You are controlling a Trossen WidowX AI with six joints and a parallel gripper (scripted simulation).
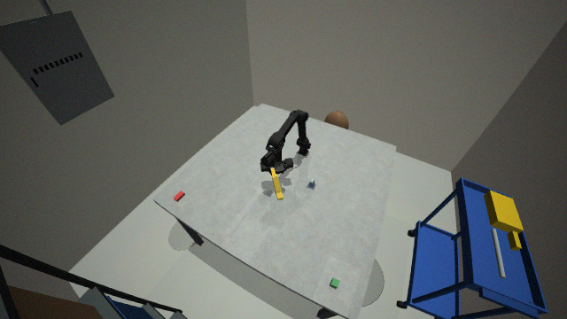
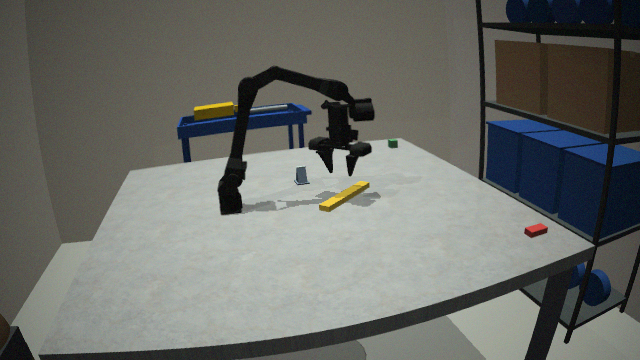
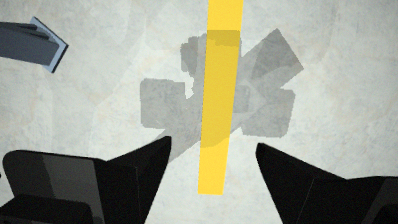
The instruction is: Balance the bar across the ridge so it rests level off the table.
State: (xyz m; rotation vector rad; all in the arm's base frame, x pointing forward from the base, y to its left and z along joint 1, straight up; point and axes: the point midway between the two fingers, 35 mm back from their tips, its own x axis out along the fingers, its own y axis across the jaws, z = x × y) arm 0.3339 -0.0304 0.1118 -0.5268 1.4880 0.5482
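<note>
The yellow bar lies 7 cm below my gripper tip and 2 cm ahead of it. The rest, counted from my gripper tip: red block (47 cm to the right, 41 cm ahead, 7 cm below); then green block (53 cm to the left, 41 cm ahead, 6 cm below).
</note>
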